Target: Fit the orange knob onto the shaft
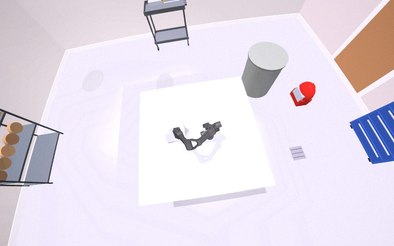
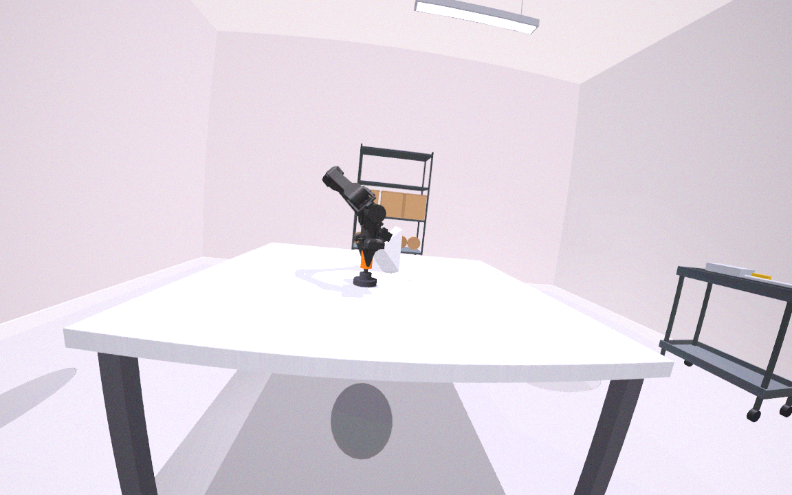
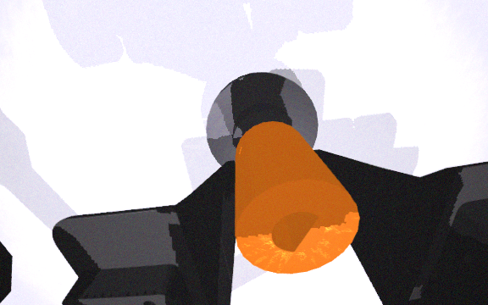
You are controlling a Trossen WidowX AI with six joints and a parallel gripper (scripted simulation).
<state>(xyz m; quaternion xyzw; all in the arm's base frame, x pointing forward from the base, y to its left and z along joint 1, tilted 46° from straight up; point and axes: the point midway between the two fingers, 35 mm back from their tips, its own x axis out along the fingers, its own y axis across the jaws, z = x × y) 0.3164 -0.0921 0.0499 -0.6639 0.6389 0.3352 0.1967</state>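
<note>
The orange knob lies 2 cm above my gripper tip. Also, from my gripper tip: dark round pedestal 4 cm below.
</note>
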